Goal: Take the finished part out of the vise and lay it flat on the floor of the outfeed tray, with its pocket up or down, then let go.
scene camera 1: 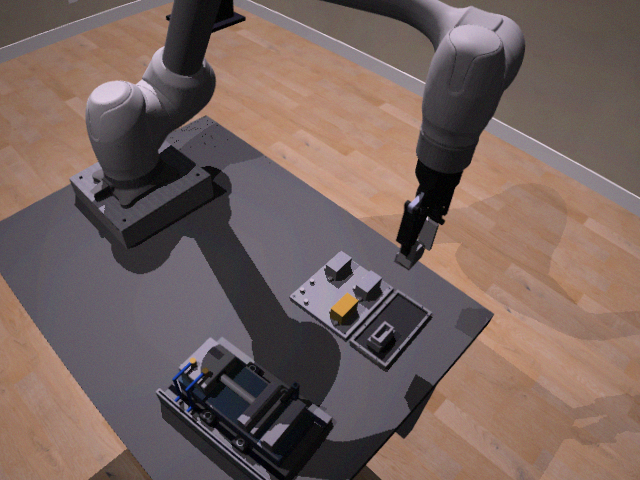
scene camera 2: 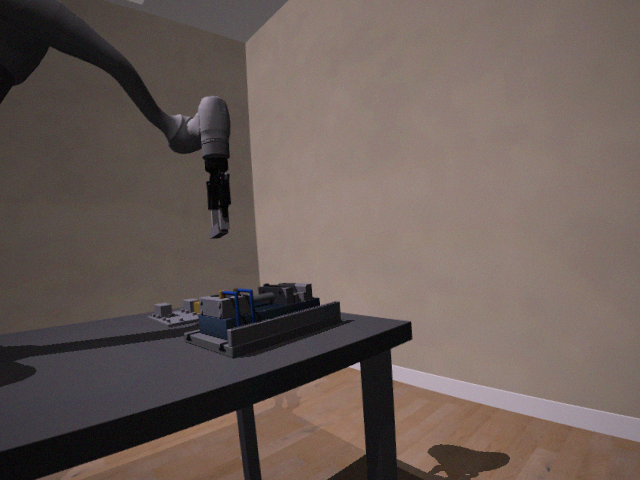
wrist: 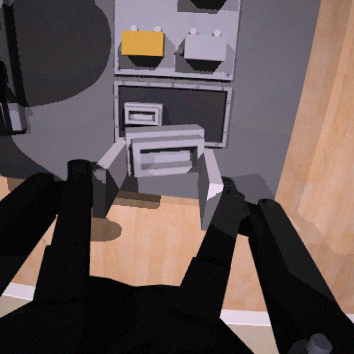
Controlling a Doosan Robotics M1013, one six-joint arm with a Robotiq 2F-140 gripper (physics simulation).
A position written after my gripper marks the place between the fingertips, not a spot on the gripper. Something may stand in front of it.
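Note:
My gripper (scene camera 1: 414,254) is visible to me, and I see it in scene camera 2 (scene camera 2: 220,230) and in the wrist view (wrist: 163,161) too. There is a yellow block (wrist: 133,42). I also see a light plate (scene camera 1: 322,295).

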